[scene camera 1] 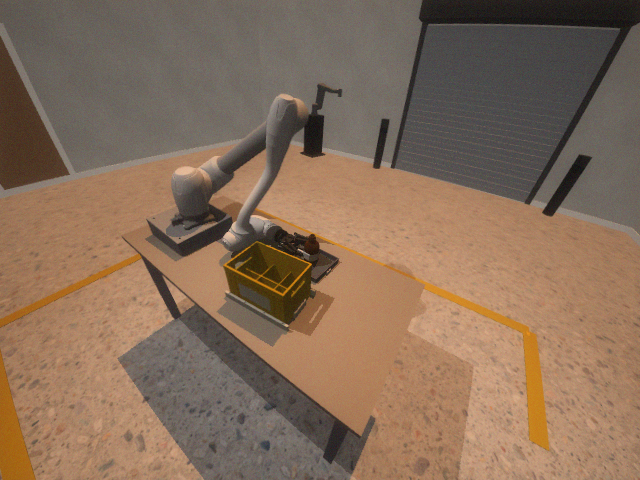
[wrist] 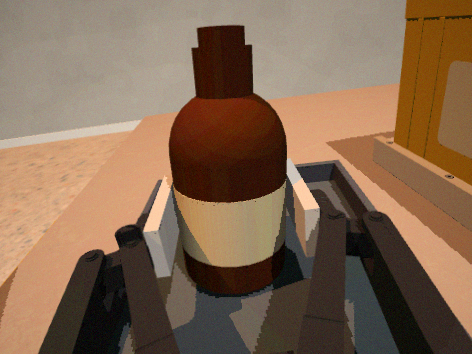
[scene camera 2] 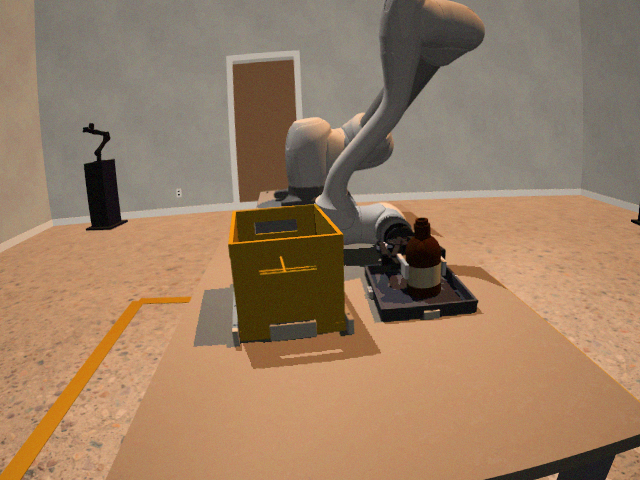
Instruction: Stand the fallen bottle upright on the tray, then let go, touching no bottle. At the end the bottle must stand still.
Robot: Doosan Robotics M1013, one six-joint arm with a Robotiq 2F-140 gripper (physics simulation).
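Where they show: gripper, fingertip midpoint: (scene camera 1: 314, 253) (wrist: 230, 185) (scene camera 2: 426, 270); arm's base, link origin: (scene camera 1: 196, 217) (scene camera 2: 312, 198).
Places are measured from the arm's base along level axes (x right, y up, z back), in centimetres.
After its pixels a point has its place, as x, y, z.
Note:
A brown bottle (scene camera 1: 311, 244) {-30.2, 2.7, -62.0} (scene camera 2: 423, 253) {-31.7, 0.5, -64.1} (wrist: 227, 150) {-31.2, 0.9, -57.1} with a cream label is upright over the dark tray (scene camera 1: 330, 268) {-35.2, -9.0, -71.0} (scene camera 2: 429, 312) {-32.5, -8.4, -72.2} (wrist: 352, 187) {-23.1, -7.2, -67.1}. Its base is at the tray floor; whether it fully touches is hard to tell. My gripper (scene camera 2: 423, 266) {-32.6, -3.8, -61.9} (wrist: 230, 185) {-32.6, -3.8, -61.9} reaches in low from the robot's side and is shut on the bottle, with one light pad on each side at the label. In the scene camera 1 view the fingers are small and partly hidden behind the bottle and the crate.
A yellow crate (scene camera 1: 297, 299) {-7.7, -2.6, -79.5} (scene camera 2: 286, 294) {-7.9, -1.7, -79.4} (wrist: 420, 90) {-16.3, -0.7, -73.4} with dividers stands beside the tray, held by low light brackets on the table (scene camera 1: 361, 330) {-20.1, -9.7, -101.9} (scene camera 2: 361, 413) {-21.5, -9.7, -100.7}. The robot's grey base box (scene camera 1: 180, 242) {14.3, -1.5, -16.7} stands at the table's far end.

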